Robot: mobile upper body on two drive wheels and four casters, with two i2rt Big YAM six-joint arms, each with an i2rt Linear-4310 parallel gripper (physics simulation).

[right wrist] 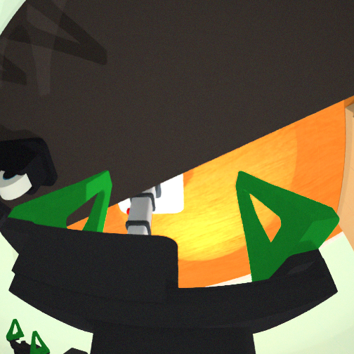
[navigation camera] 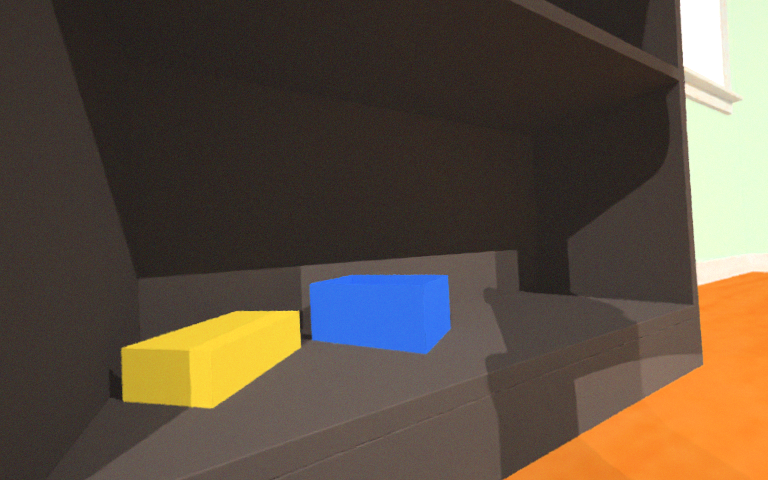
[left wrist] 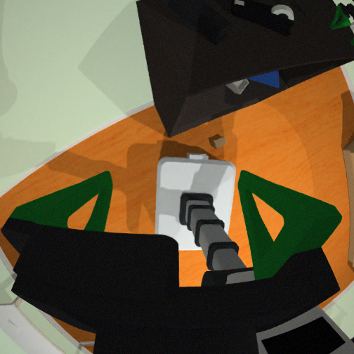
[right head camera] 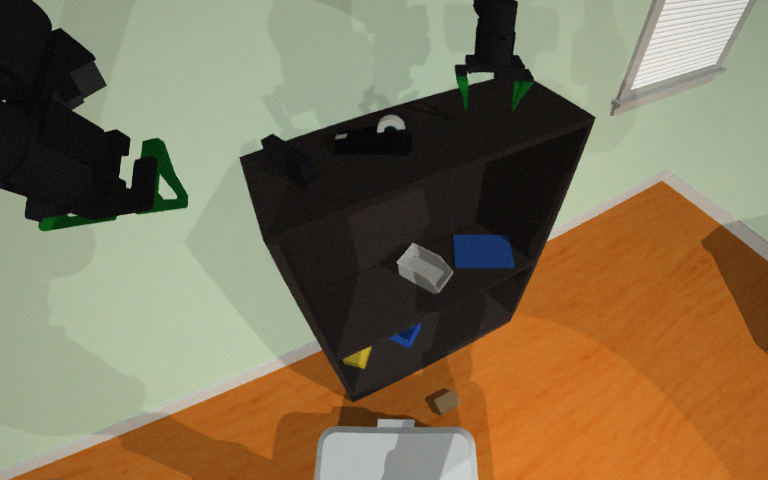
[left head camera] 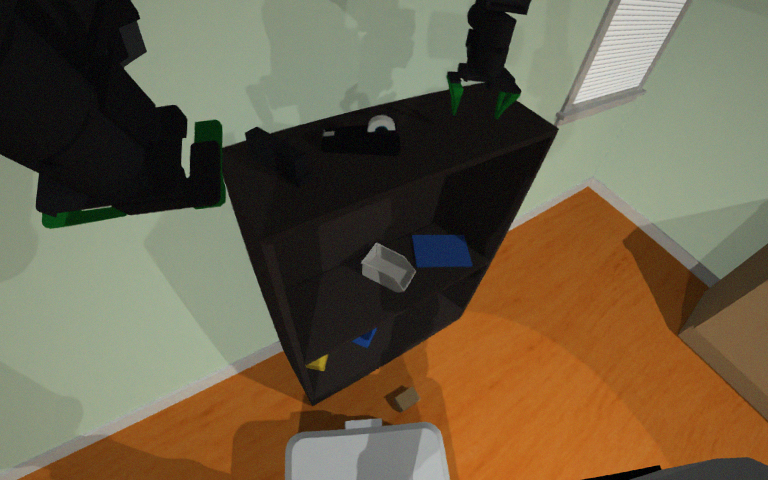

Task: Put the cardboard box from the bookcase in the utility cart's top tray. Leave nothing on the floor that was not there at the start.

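Places are measured from the left arm's base along level axes (x back, y right, z up), in centimetres.
Where they show: left gripper, between the fingertips: (right head camera: 149, 208) (left head camera: 173, 202); right gripper, between the fingertips: (right head camera: 488, 109) (left head camera: 474, 115).
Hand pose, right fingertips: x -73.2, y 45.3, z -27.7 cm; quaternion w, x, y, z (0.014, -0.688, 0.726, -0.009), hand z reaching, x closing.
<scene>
Each offset is from my right fingertips to the top centre of the thing. "*": to the spot under its first point.
The cardboard box @(dx +27.6, dy -3.1, dz -108.3 cm) (left head camera: 406, 398) (right head camera: 446, 401) (left wrist: 217, 141) is small and brown. It lies on the floor between the bookcase front and my white base. The dark bookcase (left head camera: 362, 186) (right head camera: 362, 183) (left wrist: 165, 55) (right wrist: 225, 75) (navigation camera: 339, 198) stands against the wall. My right gripper (left head camera: 476, 116) (right head camera: 489, 109) (right wrist: 173, 177) is open and empty above the right part of the bookcase top. My left gripper (left head camera: 135, 212) (right head camera: 124, 212) (left wrist: 175, 177) is open and empty, high up to the left of the bookcase. The utility cart cannot be made out in these views.
A black object with a white disc @(dx +1.1, dy -23.9, dz -0.3 cm) (left head camera: 381, 123) is on the bookcase top. A grey bin @(* dx -6.2, dy -11.6, dz -63.7 cm) (left head camera: 388, 268) and a blue item @(dx -14.0, dy +9.6, dz -64.1 cm) (left head camera: 441, 251) are on the middle shelf. A yellow block @(dx +7.6, dy -38.9, dz -98.8 cm) (navigation camera: 209, 356) and a blue bin @(dx -1.7, dy -22.5, dz -95.8 cm) (navigation camera: 373, 314) are lower down. Large tan furniture (left head camera: 736, 333) stands at right.
</scene>
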